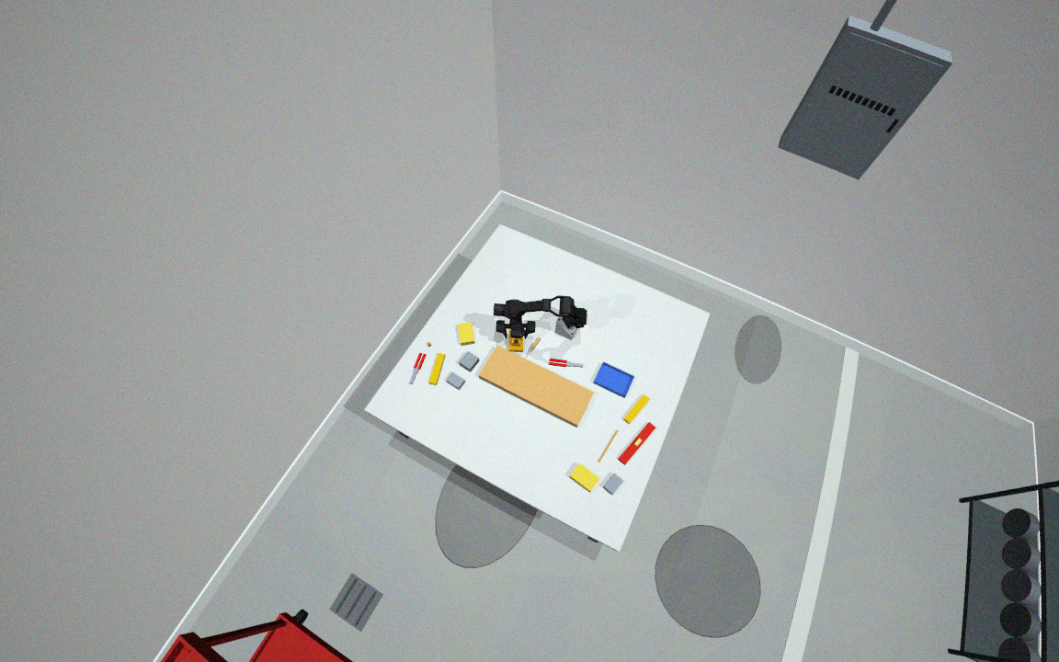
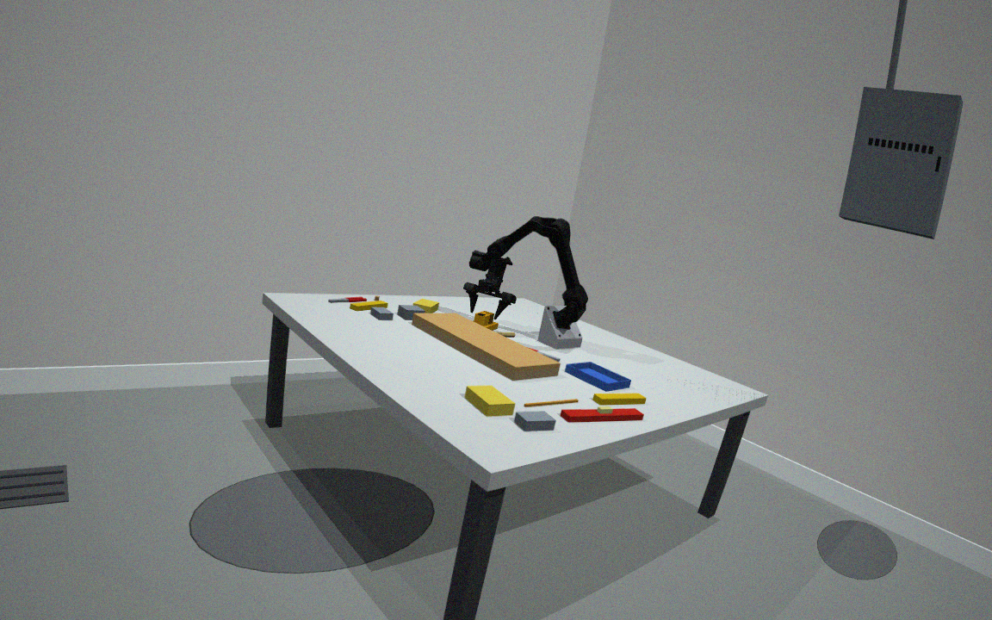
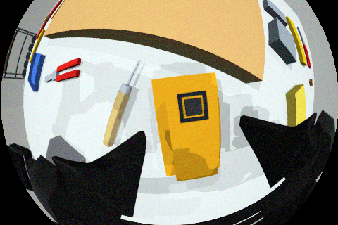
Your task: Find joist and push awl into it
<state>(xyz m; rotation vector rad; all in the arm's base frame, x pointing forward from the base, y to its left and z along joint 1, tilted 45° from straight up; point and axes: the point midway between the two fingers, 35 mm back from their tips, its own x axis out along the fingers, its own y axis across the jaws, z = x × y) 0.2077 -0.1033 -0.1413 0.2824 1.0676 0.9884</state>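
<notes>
Now: the stud finder right at my gripper tip. From my gripper tip the other things lie so: pencil: 64 cm to the left, 20 cm ahead, 4 cm below; blue tray: 51 cm to the left, 9 cm behind, 3 cm below; awl: 9 cm to the left, 4 cm below, 1 cm behind.
</notes>
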